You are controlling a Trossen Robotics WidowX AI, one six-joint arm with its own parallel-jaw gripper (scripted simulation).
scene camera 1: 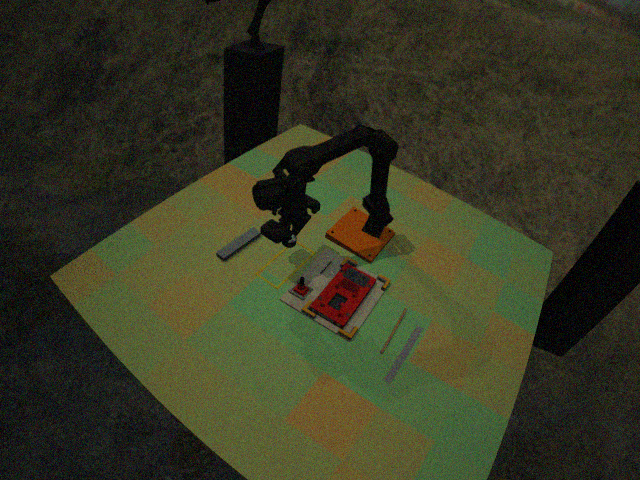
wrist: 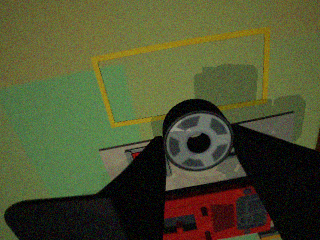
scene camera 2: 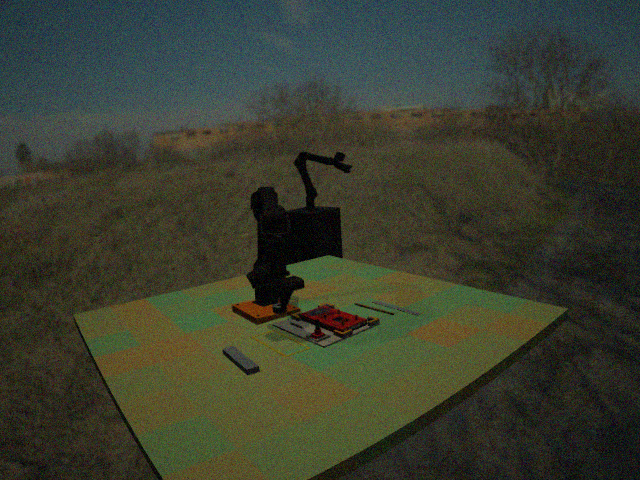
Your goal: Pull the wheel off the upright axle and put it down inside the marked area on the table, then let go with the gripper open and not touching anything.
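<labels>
Wheel [wrist: 192,116], carried by my gripper [scene camera 1: 289,240].
</labels>
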